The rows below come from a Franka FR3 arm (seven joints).
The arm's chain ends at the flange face. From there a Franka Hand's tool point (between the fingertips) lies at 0.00 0.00 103.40 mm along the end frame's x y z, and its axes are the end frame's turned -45 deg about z.
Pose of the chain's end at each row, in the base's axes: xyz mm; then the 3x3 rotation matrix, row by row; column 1 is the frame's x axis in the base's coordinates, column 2 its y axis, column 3 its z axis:
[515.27, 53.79, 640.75], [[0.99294, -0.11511, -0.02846], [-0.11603, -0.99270, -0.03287], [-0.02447, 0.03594, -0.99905]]
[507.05, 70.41, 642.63], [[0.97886, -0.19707, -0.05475], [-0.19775, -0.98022, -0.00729], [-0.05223, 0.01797, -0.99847]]
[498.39, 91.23, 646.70], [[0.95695, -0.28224, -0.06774], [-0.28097, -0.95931, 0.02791], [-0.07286, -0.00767, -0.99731]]
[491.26, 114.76, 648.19], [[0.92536, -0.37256, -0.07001], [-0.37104, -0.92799, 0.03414], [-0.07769, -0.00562, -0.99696]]
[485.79, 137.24, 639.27], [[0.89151, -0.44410, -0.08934], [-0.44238, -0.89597, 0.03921], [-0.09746, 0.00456, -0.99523]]
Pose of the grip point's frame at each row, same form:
[512.33, 50.39, 537.45], [[0.78351, 0.62072, -0.02846], [0.61990, -0.78399, -0.03287], [-0.04272, 0.00811, -0.99905]]
[501.39, 69.66, 539.39], [[0.83151, 0.55281, -0.05475], [0.55329, -0.83295, -0.00729], [-0.04964, -0.02423, -0.99847]]
[491.39, 94.12, 543.58], [[0.87624, 0.47709, -0.06774], [0.47966, -0.87701, 0.02791], [-0.04610, -0.05694, -0.99731]]
[484.02, 118.29, 545.10], [[0.91777, 0.39089, -0.07001], [0.39382, -0.91855, 0.03414], [-0.05096, -0.05891, -0.99696]]
[476.55, 141.29, 536.36], [[0.94442, 0.31637, -0.08934], [0.32074, -0.94636, 0.03921], [-0.07214, -0.06569, -0.99523]]

